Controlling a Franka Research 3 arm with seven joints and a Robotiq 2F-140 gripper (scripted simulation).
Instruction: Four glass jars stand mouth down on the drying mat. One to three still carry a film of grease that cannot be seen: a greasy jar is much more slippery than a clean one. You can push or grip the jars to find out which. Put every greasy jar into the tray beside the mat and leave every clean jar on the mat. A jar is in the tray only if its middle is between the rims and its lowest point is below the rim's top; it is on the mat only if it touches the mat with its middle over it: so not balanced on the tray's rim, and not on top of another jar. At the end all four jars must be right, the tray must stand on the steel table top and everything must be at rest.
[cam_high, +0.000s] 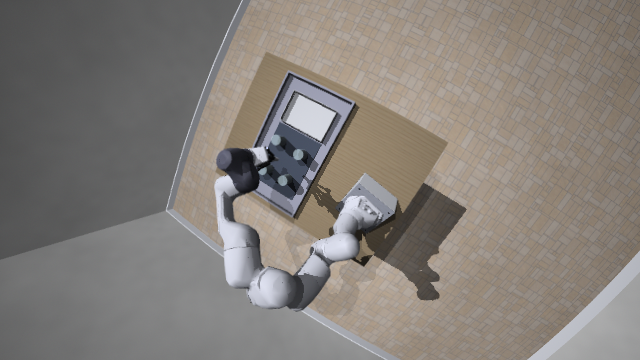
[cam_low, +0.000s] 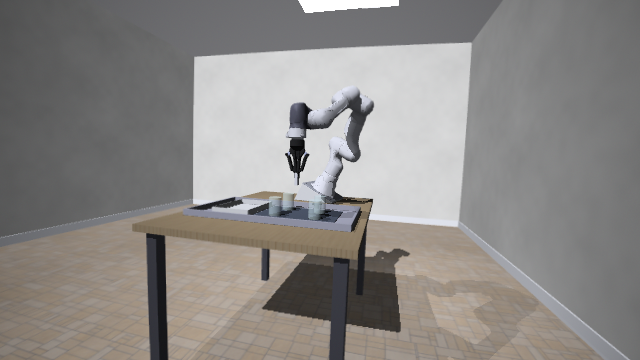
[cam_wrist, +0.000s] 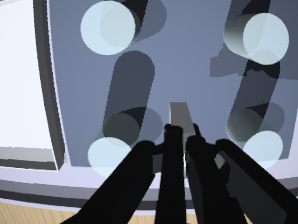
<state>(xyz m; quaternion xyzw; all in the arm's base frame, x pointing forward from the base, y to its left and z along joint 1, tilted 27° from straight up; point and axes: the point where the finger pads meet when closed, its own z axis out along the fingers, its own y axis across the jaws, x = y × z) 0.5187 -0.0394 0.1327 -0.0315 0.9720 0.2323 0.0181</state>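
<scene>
My gripper is now 18 cm above the dark drying mat, 2 cm to the right of it and 1 cm past it. The rest, counted from my hand: white tray: 30 cm to the right, 18 cm below, 2 cm ahead.
</scene>
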